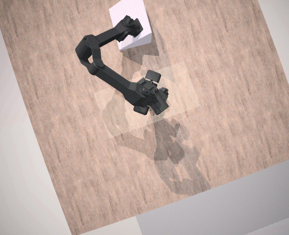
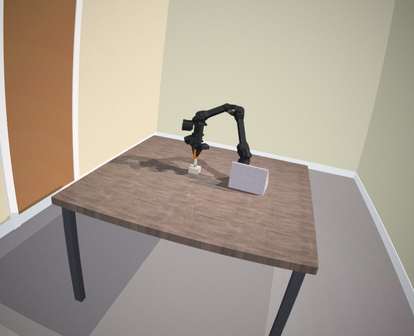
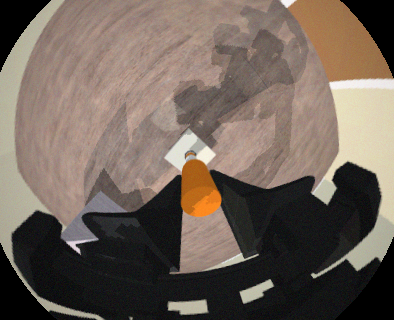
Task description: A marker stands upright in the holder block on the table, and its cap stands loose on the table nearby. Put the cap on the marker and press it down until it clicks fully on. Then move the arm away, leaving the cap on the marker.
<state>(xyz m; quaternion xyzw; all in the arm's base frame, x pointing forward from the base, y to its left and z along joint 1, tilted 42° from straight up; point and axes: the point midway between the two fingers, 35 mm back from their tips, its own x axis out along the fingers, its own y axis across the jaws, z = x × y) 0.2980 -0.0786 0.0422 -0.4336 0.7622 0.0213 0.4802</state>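
My gripper tip is 9 cm above the holder block. Also, from my gripper tip: orange cap (1 cm above).
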